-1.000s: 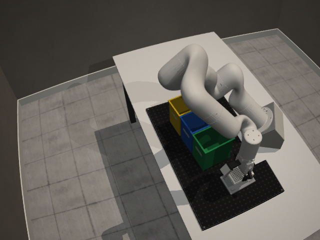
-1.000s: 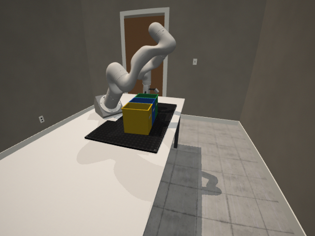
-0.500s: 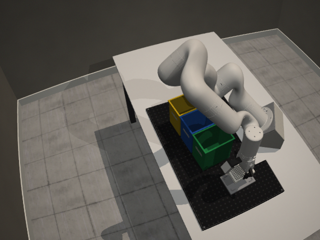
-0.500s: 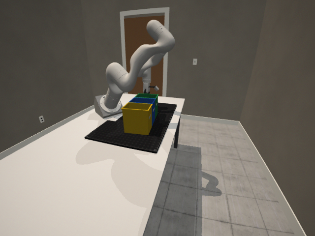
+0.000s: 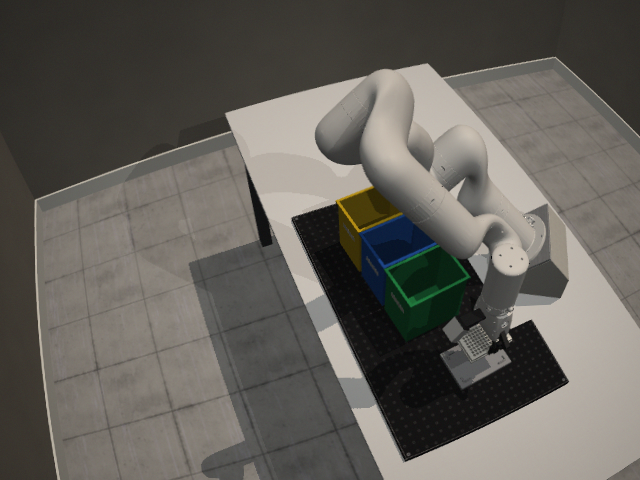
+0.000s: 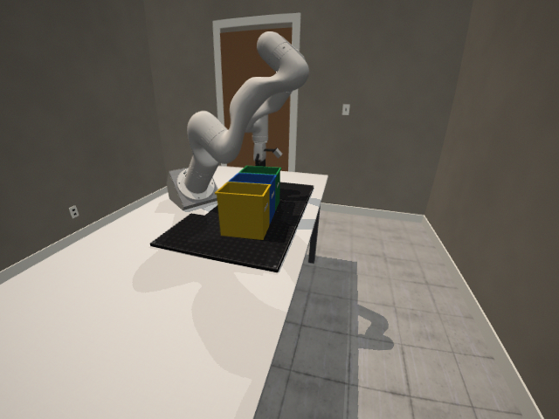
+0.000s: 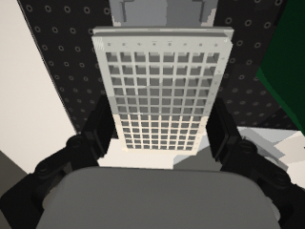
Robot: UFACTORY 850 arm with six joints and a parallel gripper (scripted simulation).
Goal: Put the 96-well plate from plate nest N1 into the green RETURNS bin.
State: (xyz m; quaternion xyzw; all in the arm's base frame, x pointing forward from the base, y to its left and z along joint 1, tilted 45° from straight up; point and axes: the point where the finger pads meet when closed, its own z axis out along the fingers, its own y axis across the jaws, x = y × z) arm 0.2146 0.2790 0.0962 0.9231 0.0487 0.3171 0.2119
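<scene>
The green bin lies 4 cm ahead of my hand, 21 cm to the right of it and 4 cm below it. Also, from my hand: blue bin: 4 cm ahead, 34 cm to the right, 4 cm below; then white 96-well plate: 1 cm below; then grey plate nest: 12 cm below.
</scene>
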